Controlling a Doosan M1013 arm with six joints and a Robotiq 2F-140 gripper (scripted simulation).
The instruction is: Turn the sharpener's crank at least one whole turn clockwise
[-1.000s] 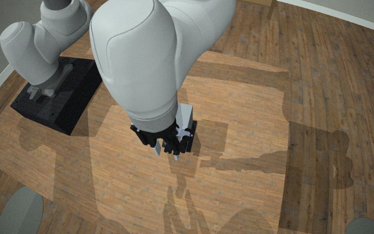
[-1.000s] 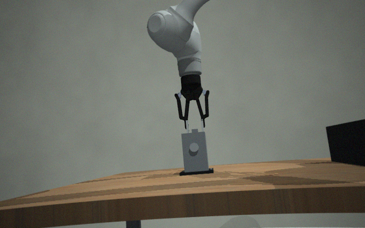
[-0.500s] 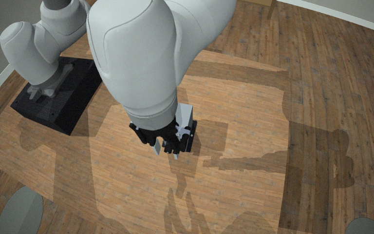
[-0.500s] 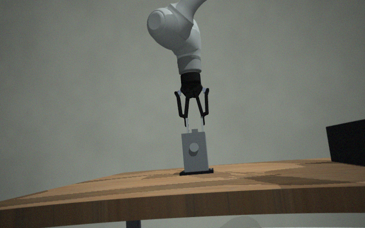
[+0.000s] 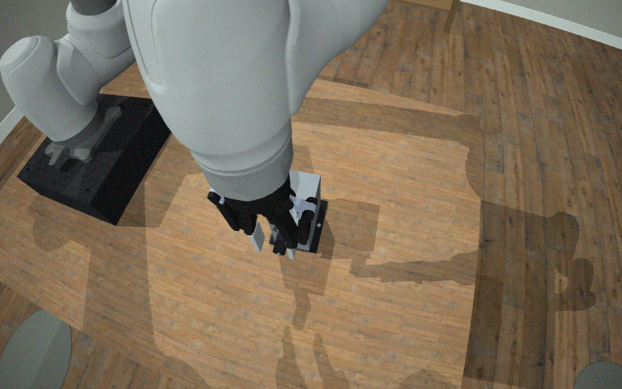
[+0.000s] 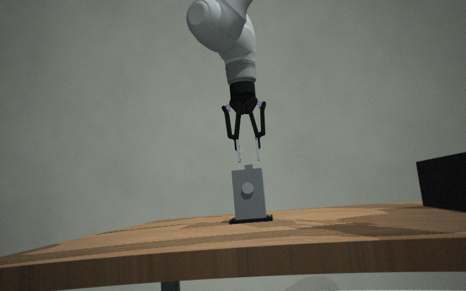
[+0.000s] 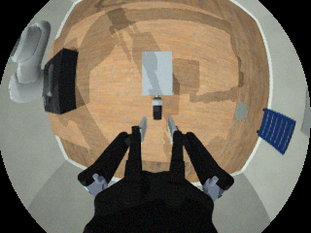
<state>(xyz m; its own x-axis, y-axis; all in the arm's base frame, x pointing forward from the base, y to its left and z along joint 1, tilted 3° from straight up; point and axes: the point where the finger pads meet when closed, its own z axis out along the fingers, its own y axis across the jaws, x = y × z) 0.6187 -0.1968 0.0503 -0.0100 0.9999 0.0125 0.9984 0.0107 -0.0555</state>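
Now: hand 2 cm to the right of the black crank knob and 6 cm above it. Round my hand: crank: 2 cm to the left, 6 cm below.
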